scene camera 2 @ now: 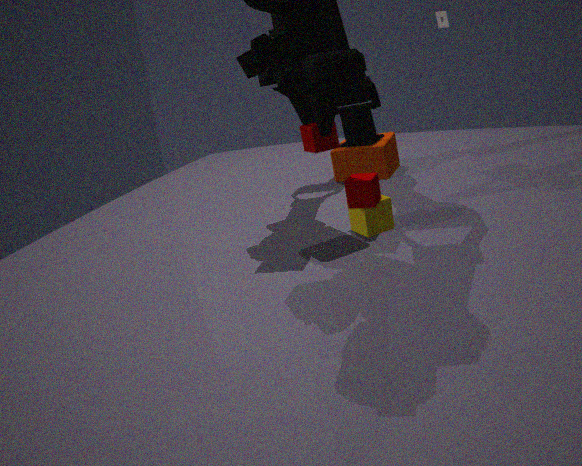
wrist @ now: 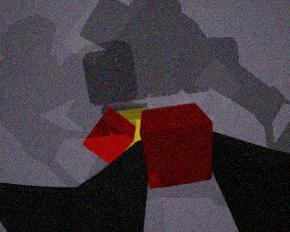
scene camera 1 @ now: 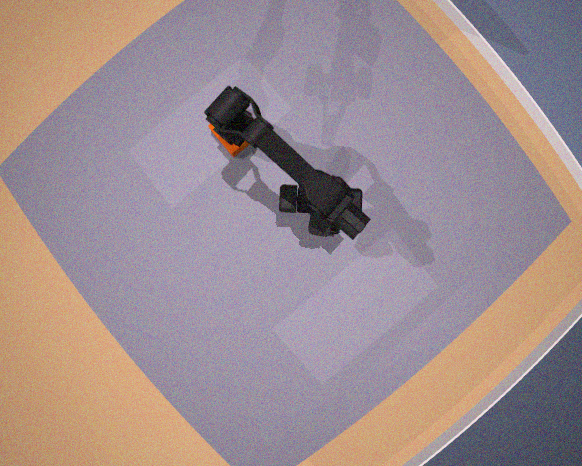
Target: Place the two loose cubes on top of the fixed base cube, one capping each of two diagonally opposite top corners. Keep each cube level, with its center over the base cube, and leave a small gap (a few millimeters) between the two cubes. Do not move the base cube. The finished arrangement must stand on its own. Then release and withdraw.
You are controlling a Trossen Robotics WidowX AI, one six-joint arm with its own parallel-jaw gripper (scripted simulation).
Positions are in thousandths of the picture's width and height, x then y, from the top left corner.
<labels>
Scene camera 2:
my gripper: 549, 291
red cube: 539, 306, held by my gripper
yellow base cube: 633, 477
red cube: 623, 409
</labels>
